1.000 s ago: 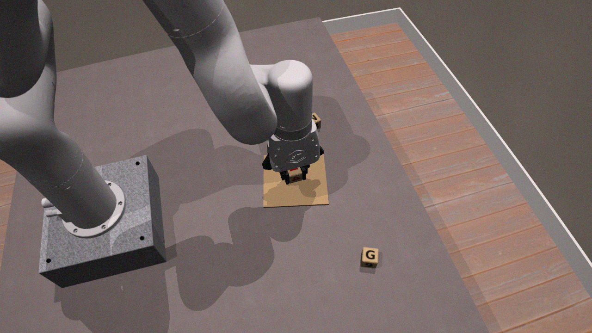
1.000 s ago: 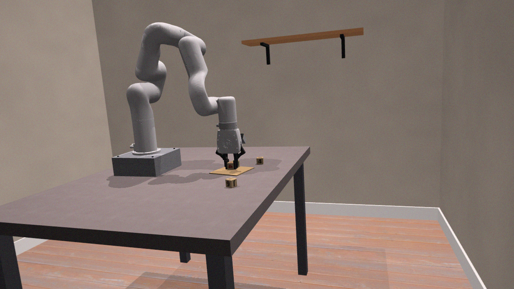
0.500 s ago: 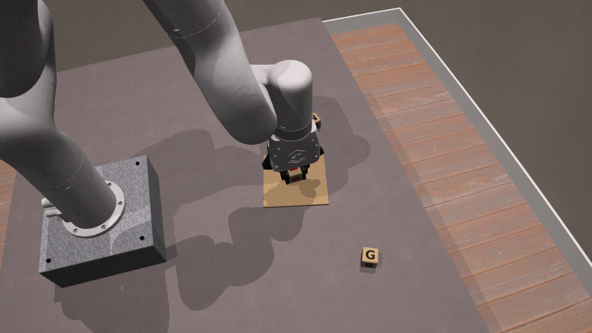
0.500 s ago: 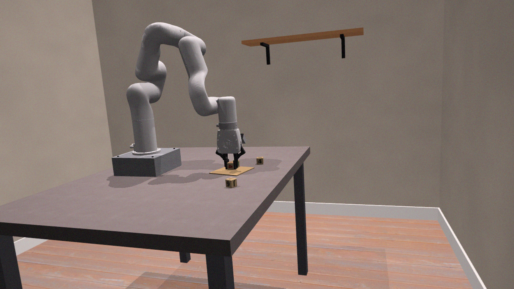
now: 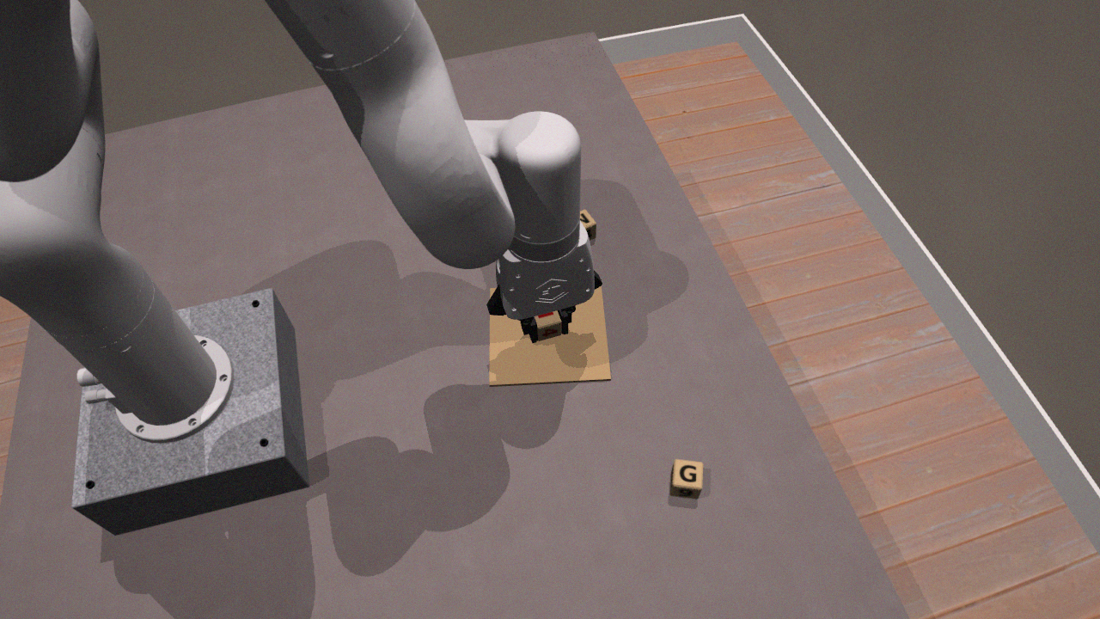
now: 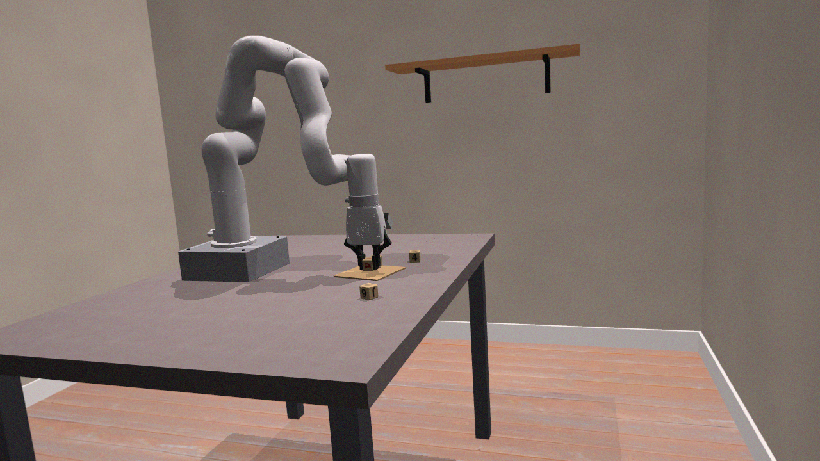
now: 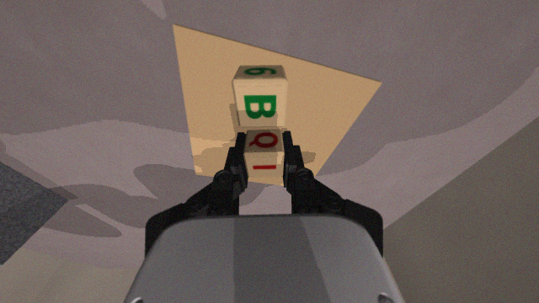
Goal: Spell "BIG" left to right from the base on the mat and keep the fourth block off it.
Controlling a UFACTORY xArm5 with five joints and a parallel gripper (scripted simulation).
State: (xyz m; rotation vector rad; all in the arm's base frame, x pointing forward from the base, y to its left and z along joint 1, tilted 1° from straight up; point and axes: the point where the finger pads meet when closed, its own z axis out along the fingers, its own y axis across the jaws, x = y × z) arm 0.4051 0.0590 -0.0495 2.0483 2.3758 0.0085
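My hand is 30 mm above the tan mat. From my hand the other things lie so: B block (50 mm to the left, 10 mm below, 10 mm behind); then G block (210 mm to the right, 110 mm ahead, 20 mm below).
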